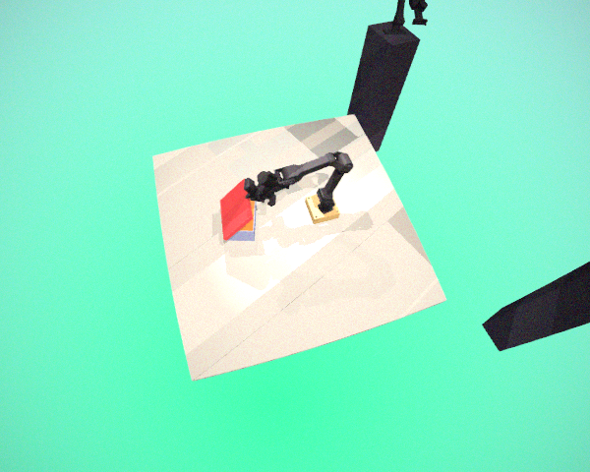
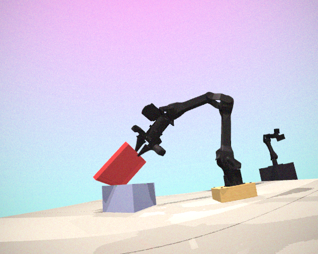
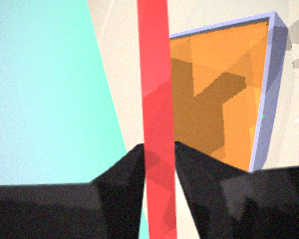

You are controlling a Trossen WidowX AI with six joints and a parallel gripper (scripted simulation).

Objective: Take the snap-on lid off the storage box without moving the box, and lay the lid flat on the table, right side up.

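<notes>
Now: the red lid 6 cm below my gripper tip, 6 cm ahead of it and 1 cm to the right of it. The rest, counted from my gripper tip: storage box: 18 cm below, 4 cm ahead, 2 cm to the right.
</notes>
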